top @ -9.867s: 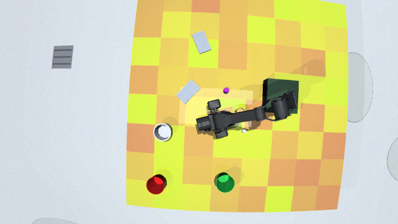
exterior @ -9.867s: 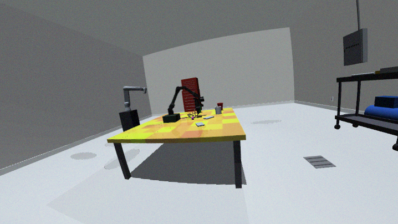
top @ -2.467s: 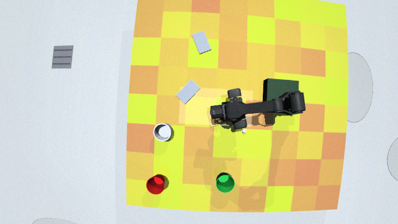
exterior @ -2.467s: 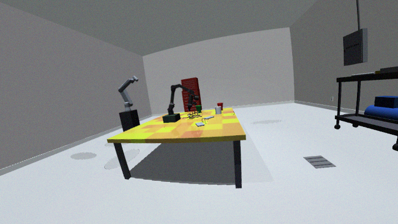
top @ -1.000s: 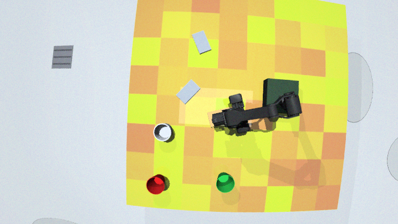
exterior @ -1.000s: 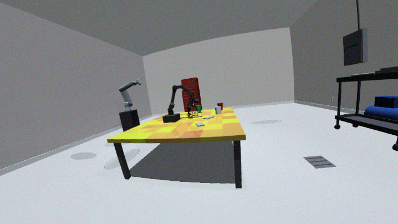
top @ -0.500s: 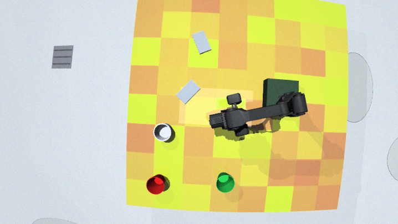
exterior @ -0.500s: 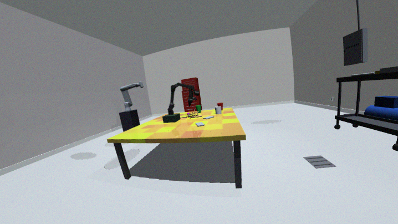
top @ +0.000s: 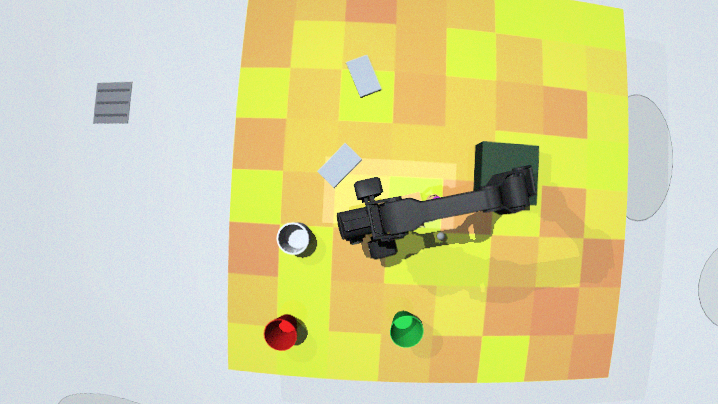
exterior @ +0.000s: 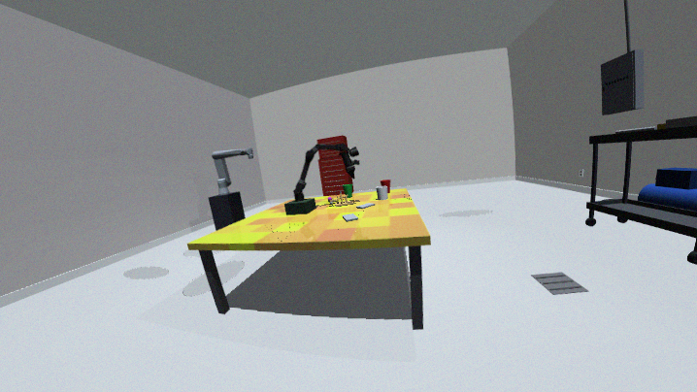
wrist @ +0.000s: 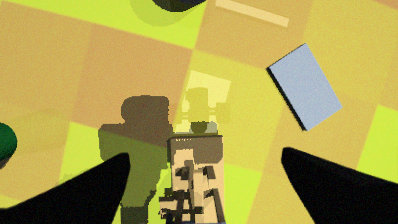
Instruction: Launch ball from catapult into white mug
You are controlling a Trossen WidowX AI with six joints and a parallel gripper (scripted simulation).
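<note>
My gripper tip is 200 mm past the purple ball, 20 mm to the left of it and 140 mm above it. Round my gripper tip: white mug (220 mm ahead, 30 mm to the left, 170 mm below); then white ball (210 mm behind, 90 mm to the left, 190 mm below); then catapult (130 mm behind, 150 mm below).
</note>
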